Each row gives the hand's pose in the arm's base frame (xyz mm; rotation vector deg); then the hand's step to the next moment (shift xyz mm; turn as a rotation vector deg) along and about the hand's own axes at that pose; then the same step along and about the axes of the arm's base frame.
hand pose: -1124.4 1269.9 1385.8 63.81 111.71 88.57
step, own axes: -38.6 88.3 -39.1 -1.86 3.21 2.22
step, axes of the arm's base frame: 23.5 -48.6 88.9 3.79 0.10 2.07
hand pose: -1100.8 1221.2 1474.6 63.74 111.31 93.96
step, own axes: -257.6 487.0 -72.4 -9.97 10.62 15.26
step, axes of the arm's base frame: 270.3 -235.0 424.9 20.54 2.64 4.01
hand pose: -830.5 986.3 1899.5 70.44 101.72 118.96
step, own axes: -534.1 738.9 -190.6 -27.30 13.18 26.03
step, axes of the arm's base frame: 508.2 -671.4 398.1 39.88 -0.07 -2.42
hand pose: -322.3 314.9 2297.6 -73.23 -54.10 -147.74
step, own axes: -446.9 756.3 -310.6 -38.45 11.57 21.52
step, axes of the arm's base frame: 344.6 -858.5 -111.6 43.36 -3.25 -13.60
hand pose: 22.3 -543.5 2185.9 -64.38 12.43 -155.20
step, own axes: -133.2 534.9 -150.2 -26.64 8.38 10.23
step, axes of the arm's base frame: 53.7 -477.7 -308.8 26.76 -2.33 -12.78
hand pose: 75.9 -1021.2 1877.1 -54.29 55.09 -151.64
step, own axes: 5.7 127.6 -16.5 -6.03 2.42 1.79
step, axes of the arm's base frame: -21.5 -92.7 -86.8 5.70 -0.66 -3.53
